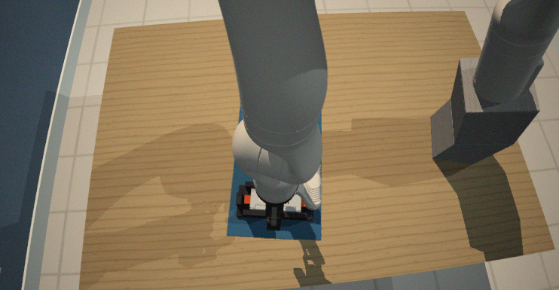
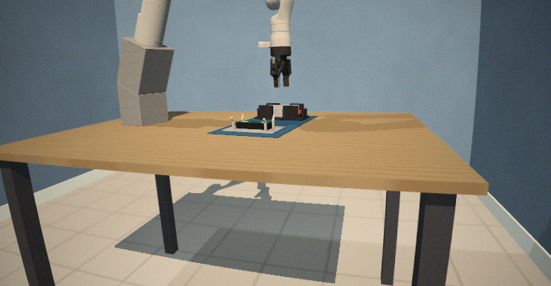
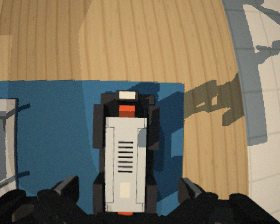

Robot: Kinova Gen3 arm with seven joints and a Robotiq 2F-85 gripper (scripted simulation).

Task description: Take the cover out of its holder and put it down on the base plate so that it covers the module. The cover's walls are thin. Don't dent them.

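The white cover lies 90 mm below my hand.
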